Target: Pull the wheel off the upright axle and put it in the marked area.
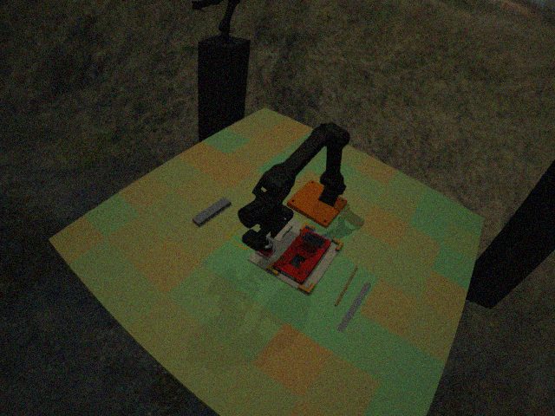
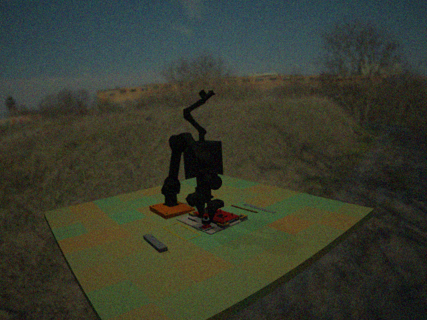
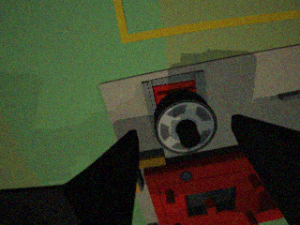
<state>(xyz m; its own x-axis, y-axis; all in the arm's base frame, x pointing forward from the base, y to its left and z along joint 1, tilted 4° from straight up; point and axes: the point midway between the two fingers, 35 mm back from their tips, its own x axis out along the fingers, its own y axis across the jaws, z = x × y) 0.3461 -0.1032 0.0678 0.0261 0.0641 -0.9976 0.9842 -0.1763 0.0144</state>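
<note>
The wheel is 1 cm below my gripper tip. The rest, counted from my gripper tip: grey strip 34 cm to the left, 5 cm below, 5 cm ahead; then thin stick 29 cm to the left, 4 cm below, 1 cm behind; then upright axle 1 cm below.
</note>
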